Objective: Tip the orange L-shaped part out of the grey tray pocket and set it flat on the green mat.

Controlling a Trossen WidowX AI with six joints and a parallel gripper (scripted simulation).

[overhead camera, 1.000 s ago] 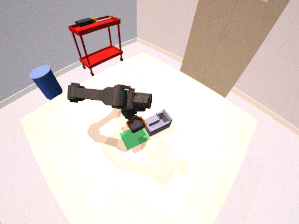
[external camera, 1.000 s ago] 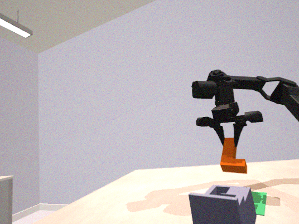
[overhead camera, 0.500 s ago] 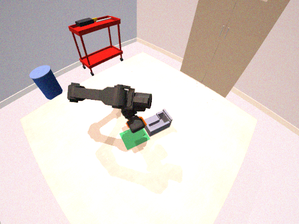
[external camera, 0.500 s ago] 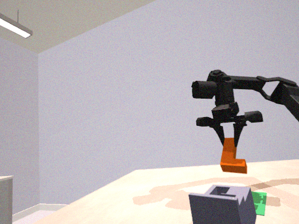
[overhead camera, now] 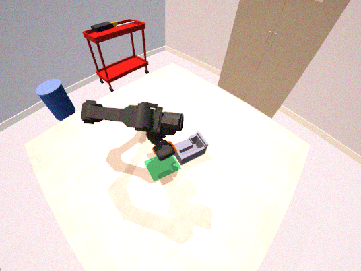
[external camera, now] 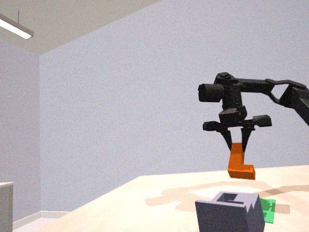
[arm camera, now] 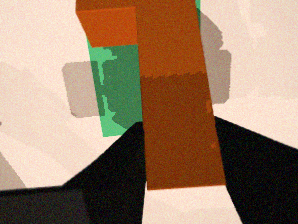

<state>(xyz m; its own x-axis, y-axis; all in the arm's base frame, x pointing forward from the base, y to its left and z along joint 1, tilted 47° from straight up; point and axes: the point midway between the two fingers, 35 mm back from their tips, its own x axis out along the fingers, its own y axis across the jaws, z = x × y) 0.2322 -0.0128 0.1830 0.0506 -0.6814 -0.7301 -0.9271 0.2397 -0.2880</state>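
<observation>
Right now the orange L-shaped part is 40 mm to the left of my gripper tip and 30 mm below it. Also, from my gripper tip: green mat (170 mm below).
</observation>
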